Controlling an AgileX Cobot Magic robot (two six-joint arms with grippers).
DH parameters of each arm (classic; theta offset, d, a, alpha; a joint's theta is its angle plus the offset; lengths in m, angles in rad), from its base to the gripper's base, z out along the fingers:
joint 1: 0 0.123 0 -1.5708
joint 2: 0.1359 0 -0.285 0
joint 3: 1.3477 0 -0.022 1.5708
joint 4: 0 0.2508 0 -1.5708
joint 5: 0 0 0.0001 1.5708
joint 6: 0 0.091 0 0
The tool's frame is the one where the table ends.
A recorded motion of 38 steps. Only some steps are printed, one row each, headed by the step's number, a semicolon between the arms.
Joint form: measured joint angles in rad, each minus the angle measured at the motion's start. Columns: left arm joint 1, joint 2, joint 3, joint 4, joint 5, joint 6; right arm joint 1, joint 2, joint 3, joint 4, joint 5, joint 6.
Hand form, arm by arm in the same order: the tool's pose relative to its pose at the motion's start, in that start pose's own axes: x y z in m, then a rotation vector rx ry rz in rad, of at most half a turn. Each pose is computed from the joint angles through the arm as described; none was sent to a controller.
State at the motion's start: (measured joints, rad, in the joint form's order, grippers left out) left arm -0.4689 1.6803 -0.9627 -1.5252 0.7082 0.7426; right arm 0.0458 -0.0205 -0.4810 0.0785 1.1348 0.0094
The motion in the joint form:
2: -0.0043 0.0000 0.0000 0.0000 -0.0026 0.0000; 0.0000 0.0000 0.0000 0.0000 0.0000 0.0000
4: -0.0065 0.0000 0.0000 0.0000 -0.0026 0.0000; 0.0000 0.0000 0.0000 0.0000 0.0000 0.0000
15: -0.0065 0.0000 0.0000 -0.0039 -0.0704 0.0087; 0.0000 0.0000 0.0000 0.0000 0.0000 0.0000
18: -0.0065 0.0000 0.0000 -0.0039 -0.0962 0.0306; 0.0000 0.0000 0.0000 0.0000 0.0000 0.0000
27: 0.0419 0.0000 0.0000 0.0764 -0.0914 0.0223; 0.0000 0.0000 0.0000 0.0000 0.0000 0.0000
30: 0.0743 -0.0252 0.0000 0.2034 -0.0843 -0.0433; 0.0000 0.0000 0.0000 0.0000 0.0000 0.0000
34: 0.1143 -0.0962 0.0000 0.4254 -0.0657 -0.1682; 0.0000 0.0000 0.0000 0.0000 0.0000 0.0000
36: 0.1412 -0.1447 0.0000 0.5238 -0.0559 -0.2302; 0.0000 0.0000 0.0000 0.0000 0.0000 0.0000
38: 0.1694 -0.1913 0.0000 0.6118 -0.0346 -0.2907; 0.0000 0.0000 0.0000 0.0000 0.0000 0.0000
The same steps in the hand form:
2: 0.0008 -0.0006 0.0008 -0.0005 0.0017 0.0020; 0.0000 0.0000 0.0000 0.0000 0.0000 0.0000
4: 0.0013 -0.0010 0.0012 0.0001 0.0035 0.0031; 0.0000 0.0000 0.0000 0.0000 0.0000 0.0000
15: -0.0034 0.0030 0.0010 -0.0441 -0.0480 0.0088; 0.0000 0.0000 0.0000 0.0000 0.0000 0.0000
18: -0.0051 0.0046 0.0008 -0.0624 -0.0662 0.0307; 0.0000 0.0000 0.0000 0.0000 0.0000 0.0000
27: -0.0126 0.0164 -0.0087 -0.1105 -0.0679 0.0613; 0.0000 0.0000 0.0000 0.0000 0.0000 0.0000
30: -0.0149 0.0202 -0.0209 -0.1625 -0.0539 0.0928; 0.0000 0.0000 0.0000 0.0000 0.0000 0.0000
34: -0.0153 0.0176 -0.0456 -0.2473 -0.0385 0.1584; 0.0000 0.0000 0.0000 0.0000 0.0000 0.0000
36: -0.0165 0.0140 -0.0622 -0.2877 -0.0544 0.1839; 0.0000 0.0000 0.0000 0.0000 0.0000 0.0000
38: -0.0164 0.0108 -0.0786 -0.3239 -0.0661 0.1979; 0.0000 0.0000 0.0000 0.0000 0.0000 0.0000

